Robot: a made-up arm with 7 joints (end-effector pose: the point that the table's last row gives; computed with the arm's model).
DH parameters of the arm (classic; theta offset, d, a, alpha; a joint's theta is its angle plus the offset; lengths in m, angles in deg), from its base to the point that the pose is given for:
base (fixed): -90 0.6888 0.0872 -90
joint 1: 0 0.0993 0.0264 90
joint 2: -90 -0.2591 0.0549 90
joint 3: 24.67 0 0.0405 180
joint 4: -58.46 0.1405 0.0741 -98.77
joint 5: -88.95 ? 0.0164 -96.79
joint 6: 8.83 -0.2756 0.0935 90
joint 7: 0 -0.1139 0.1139 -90
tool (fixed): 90 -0.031 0 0
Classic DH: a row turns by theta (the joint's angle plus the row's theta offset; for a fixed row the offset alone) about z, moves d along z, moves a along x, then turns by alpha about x.
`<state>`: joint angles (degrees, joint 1 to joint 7).
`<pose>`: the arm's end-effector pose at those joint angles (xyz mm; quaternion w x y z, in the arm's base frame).
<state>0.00 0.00 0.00 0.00 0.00 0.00 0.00</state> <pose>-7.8 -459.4 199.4 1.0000 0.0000 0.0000 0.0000</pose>
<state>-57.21 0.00 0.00 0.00 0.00 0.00 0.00</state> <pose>-7.8 -700.2 736.6 0.8780 -0.4787 0.0000 0.0000</pose>
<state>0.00 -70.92 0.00 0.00 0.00 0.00 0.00</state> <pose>-262.5 -125.4 199.4 0.8145 0.0000 0.0000 -0.5801</pose>
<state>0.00 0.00 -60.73 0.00 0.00 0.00 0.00</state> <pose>219.8 -459.4 271.5 0.8628 0.0000 -0.5055 0.0000</pose>
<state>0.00 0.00 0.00 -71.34 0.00 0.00 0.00</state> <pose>-231.6 -459.4 382.1 0.8124 0.0000 0.5831 0.0000</pose>
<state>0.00 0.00 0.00 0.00 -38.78 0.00 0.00</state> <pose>36.6 -217.0 143.0 0.9433 0.3258 -0.0506 0.0392</pose>
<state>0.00 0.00 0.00 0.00 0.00 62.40 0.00</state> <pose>114.8 -247.1 199.4 0.8554 0.0000 0.0000 0.5180</pose>
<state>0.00 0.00 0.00 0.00 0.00 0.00 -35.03</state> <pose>-7.8 -420.9 139.6 0.9536 0.3010 0.0000 0.0000</pose>
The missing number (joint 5, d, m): 0.1202
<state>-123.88 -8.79 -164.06 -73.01 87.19 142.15 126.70</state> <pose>81.1 -356.8 1214.1 0.8549 0.2848 -0.2834 -0.3282</pose>
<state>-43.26 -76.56 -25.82 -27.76 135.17 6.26 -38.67</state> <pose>-232.3 93.2 777.2 0.2321 -0.5939 0.3440 -0.6893</pose>
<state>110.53 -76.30 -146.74 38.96 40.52 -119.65 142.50</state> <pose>-153.7 261.4 509.6 0.2116 -0.4775 -0.4741 0.7089</pose>
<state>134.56 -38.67 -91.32 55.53 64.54 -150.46 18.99</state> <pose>186.3 494.8 645.7 0.7992 0.1392 -0.1516 0.5647</pose>
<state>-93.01 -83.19 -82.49 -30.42 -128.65 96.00 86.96</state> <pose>-14.3 -279.7 401.7 0.3082 0.2730 0.7217 -0.5564</pose>
